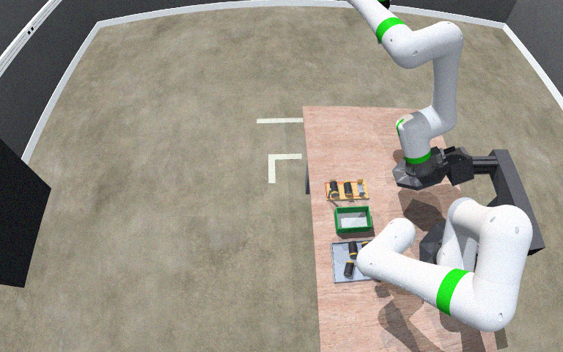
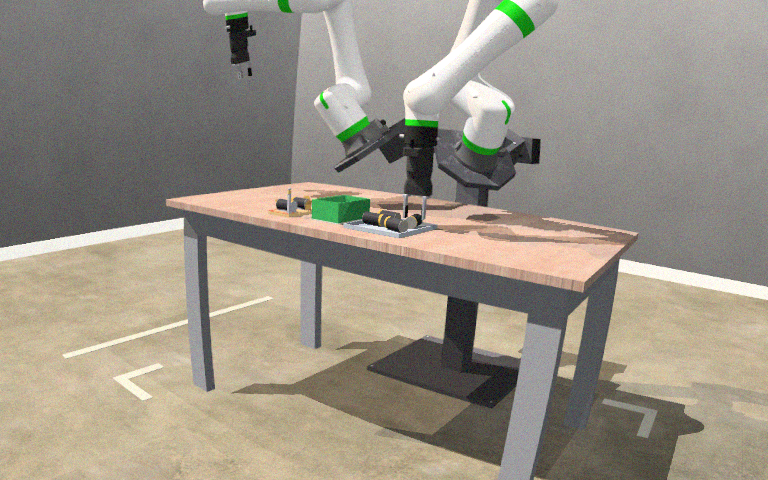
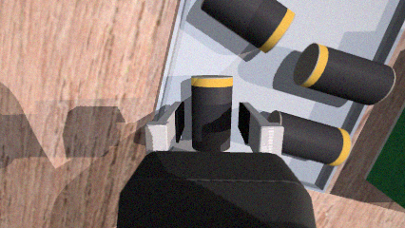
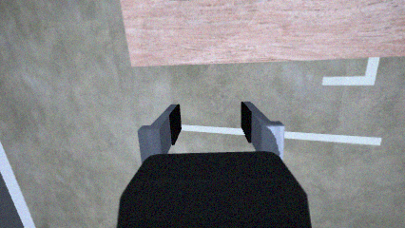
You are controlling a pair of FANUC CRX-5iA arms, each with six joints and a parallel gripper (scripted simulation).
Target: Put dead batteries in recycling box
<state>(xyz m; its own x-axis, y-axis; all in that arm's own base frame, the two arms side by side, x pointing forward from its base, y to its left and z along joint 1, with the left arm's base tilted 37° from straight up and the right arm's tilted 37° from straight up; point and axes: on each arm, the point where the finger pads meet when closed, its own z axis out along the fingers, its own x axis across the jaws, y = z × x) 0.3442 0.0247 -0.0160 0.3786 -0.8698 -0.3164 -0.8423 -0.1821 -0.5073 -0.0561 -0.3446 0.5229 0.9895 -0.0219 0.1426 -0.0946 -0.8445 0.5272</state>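
Now: left hand 40 mm short of the grey tray, 50 mm to the left of it and 40 mm above it. The rest, counted from my left hand: green recycling box (20 mm ahead, 230 mm to the right, 30 mm below).
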